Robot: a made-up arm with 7 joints. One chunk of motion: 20 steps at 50 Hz.
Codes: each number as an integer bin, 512 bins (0 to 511) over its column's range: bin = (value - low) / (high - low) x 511, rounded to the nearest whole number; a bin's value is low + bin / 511 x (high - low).
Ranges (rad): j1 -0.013..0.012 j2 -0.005..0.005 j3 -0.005..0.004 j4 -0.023..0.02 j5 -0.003..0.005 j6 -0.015..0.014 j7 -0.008..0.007
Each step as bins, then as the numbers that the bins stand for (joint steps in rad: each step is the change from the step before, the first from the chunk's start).
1 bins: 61 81 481 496 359 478 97
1 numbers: -0.01002 -0.00341 0.00347 0.01874 0.00262 0.01213 -0.00515
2 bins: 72 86 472 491 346 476 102
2 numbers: -0.00948 -0.00332 0.00331 0.01832 0.00242 0.01201 -0.00501
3 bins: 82 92 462 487 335 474 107
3 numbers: -0.00899 -0.00320 0.00314 0.01798 0.00224 0.01190 -0.00486
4 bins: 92 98 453 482 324 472 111
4 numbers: -0.00850 -0.00308 0.00298 0.01756 0.00207 0.01179 -0.00474
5 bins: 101 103 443 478 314 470 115
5 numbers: -0.00806 -0.00298 0.00280 0.01722 0.00192 0.01167 -0.00462
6 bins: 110 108 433 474 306 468 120
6 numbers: -0.00762 -0.00289 0.00263 0.01689 0.00179 0.01156 -0.00448
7 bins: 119 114 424 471 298 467 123
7 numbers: -0.00718 -0.00277 0.00247 0.01663 0.00167 0.01150 -0.00439
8 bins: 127 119 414 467 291 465 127
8 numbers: -0.00679 -0.00267 0.00229 0.01630 0.00156 0.01139 -0.00427
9 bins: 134 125 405 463 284 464 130
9 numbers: -0.00644 -0.00255 0.00213 0.01596 0.00145 0.01133 -0.00418
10 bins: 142 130 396 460 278 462 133
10 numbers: -0.00605 -0.00246 0.00197 0.01571 0.00135 0.01122 -0.00410
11 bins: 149 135 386 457 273 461 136
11 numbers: -0.00571 -0.00236 0.00180 0.01546 0.00127 0.01116 -0.00401
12 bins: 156 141 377 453 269 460 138
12 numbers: -0.00537 -0.00224 0.00164 0.01512 0.00121 0.01111 -0.00395
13 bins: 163 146 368 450 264 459 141
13 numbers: -0.00503 -0.00214 0.00148 0.01487 0.00113 0.01105 -0.00386
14 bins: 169 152 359 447 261 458 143
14 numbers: -0.00473 -0.00203 0.00132 0.01461 0.00109 0.01099 -0.00380
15 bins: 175 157 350 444 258 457 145
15 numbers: -0.00444 -0.00193 0.00116 0.01436 0.00104 0.01094 -0.00374
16 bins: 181 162 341 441 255 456 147
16 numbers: -0.00414 -0.00183 0.00101 0.01411 0.00099 0.01088 -0.00368
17 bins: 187 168 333 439 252 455 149
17 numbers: -0.00385 -0.00171 0.00086 0.01394 0.00095 0.01082 -0.00363
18 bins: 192 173 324 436 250 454 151
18 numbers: -0.00361 -0.00161 0.00071 0.01369 0.00091 0.01077 -0.00357
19 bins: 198 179 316 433 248 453 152
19 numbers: -0.00331 -0.00150 0.00057 0.01344 0.00088 0.01071 -0.00354
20 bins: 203 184 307 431 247 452 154
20 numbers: -0.00307 -0.00140 0.00041 0.01327 0.00087 0.01065 -0.00348
